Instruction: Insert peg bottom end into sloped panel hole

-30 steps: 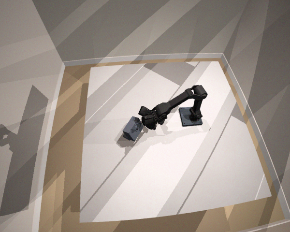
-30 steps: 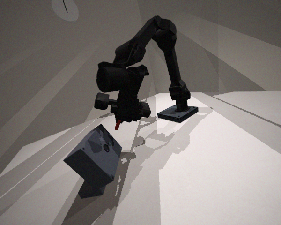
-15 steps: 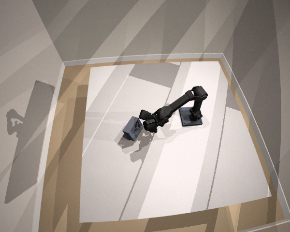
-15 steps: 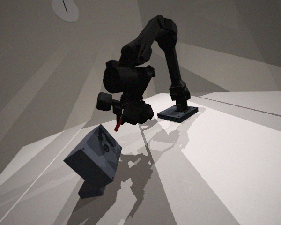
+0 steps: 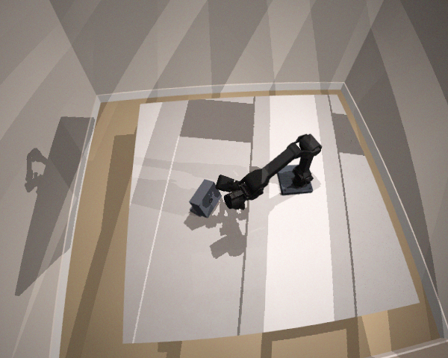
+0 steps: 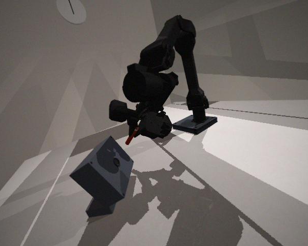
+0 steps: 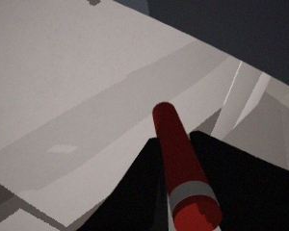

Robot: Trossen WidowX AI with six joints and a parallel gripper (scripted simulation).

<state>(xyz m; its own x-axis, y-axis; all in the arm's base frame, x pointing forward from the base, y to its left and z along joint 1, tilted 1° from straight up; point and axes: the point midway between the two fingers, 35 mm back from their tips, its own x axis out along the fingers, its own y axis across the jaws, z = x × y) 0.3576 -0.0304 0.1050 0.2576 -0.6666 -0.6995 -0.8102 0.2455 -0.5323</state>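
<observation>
Right now the sloped panel is 110 mm ahead of my gripper tip, 30 mm to the left of it and 30 mm below it. From my gripper tip the other things lie so: red peg 10 mm behind, 10 mm to the left, 10 mm above.
</observation>
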